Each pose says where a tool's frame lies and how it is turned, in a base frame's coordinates. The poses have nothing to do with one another.
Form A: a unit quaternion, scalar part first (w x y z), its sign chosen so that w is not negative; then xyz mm.
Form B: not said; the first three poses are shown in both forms.
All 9 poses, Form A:
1: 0.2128, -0.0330, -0.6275, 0.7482, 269, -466, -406
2: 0.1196, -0.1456, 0.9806, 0.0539, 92, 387, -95
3: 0.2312, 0.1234, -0.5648, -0.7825, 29, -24, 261
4: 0.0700, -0.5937, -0.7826, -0.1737, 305, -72, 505
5: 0.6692, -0.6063, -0.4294, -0.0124, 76, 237, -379
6: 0.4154, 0.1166, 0.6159, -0.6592, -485, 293, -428
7: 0.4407, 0.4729, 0.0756, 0.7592, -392, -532, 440
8: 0.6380, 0.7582, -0.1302, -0.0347, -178, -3, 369
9: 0.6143, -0.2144, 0.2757, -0.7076, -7, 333, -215
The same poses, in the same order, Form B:
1: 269, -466, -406, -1.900, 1.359, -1.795
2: 92, 387, -95, 0.571, 2.878, 0.276
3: 29, -24, 261, 2.073, 1.233, 1.643
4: 305, -72, 505, 1.305, 2.765, 2.603
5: 76, 237, -379, 2.168, 1.675, -2.206
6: -485, 293, -428, -1.196, 1.355, -0.821
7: -392, -532, 440, -0.367, 0.999, 2.457
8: -178, -3, 369, -1.795, 1.755, 1.687
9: -7, 333, -215, -0.195, 0.714, -1.517
